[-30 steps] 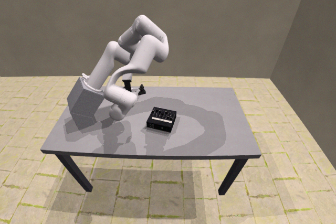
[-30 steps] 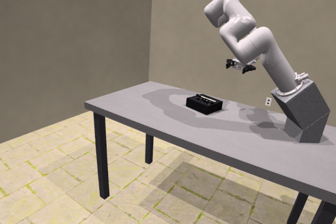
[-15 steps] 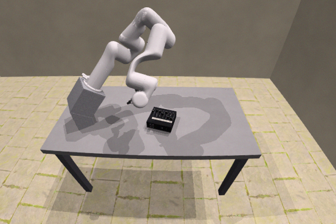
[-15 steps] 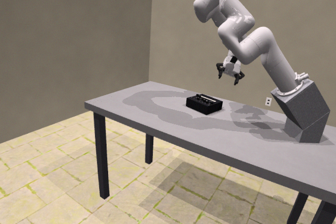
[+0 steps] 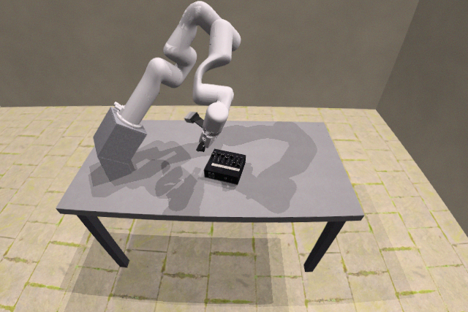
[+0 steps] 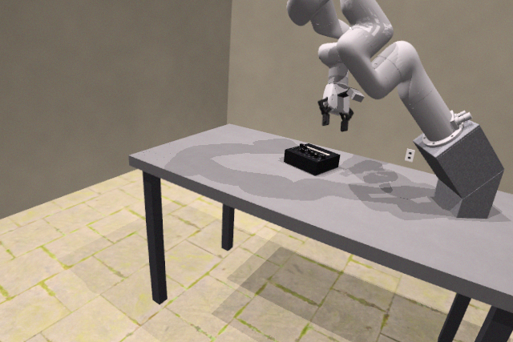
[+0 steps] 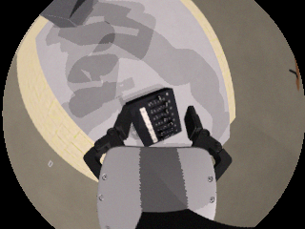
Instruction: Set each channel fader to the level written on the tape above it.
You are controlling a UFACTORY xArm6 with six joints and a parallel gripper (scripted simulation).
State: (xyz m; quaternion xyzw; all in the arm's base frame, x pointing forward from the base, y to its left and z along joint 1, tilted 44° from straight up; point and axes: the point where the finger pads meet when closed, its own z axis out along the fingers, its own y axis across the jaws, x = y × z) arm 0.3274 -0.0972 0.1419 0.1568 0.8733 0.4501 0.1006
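Now: hand 120 mm short of the fader cap, 110 mm above it and 10 mm to the left of it. From my hand the other things lie so: fader: 110 mm below, 80 mm ahead, 20 mm to the left.
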